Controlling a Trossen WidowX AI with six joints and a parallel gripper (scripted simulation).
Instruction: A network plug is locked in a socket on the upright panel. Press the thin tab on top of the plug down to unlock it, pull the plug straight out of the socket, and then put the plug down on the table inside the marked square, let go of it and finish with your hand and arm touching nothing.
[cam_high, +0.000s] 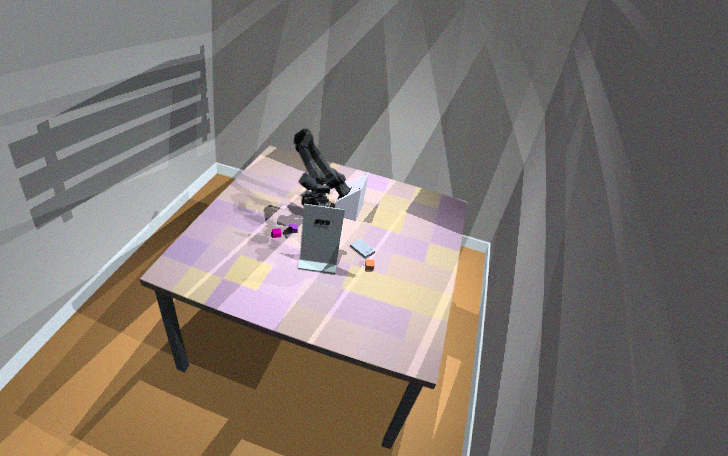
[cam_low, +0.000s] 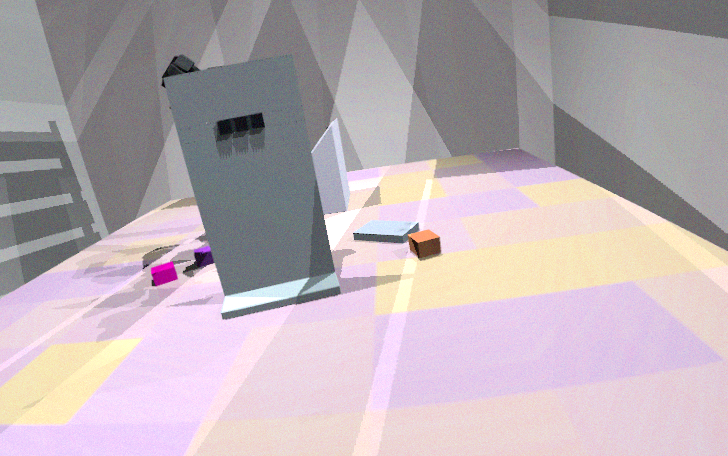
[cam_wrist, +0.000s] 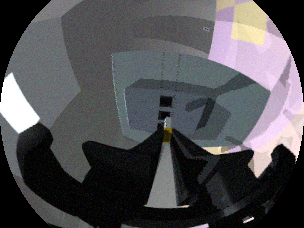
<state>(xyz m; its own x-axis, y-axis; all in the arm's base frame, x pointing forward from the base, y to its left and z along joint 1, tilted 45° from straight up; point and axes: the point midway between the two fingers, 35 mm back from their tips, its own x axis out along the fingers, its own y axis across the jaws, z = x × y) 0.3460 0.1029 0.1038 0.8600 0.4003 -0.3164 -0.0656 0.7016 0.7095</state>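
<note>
Right now the green mark is 16 cm behind my gripper tip, 4 cm to the right of it and 25 cm below it. The rest, counted from my gripper tip: purple cube: 12 cm behind, 19 cm to the right, 24 cm below; network plug: right at my gripper tip; grey upright panel: 5 cm ahead, 1 cm to the left, 10 cm below.
</note>
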